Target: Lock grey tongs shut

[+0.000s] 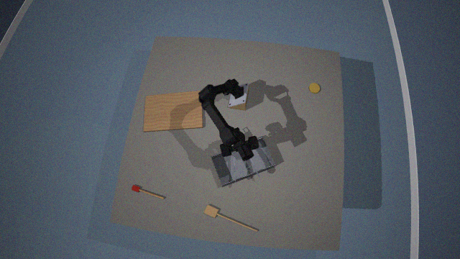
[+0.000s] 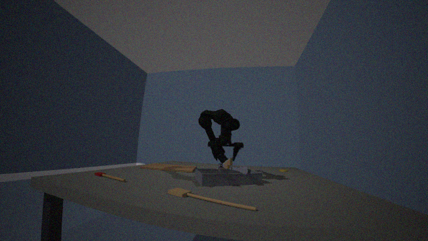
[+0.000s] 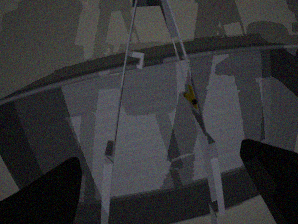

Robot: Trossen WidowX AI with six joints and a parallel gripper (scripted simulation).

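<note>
The grey roasting tin is 8 cm below my gripper tip, 4 cm ahead of it and 2 cm to the left of it. Also, from my gripper tip: wooden board: 40 cm to the right, 28 cm behind, 9 cm below; yellow disc: 47 cm to the left, 44 cm behind, 9 cm below.
</note>
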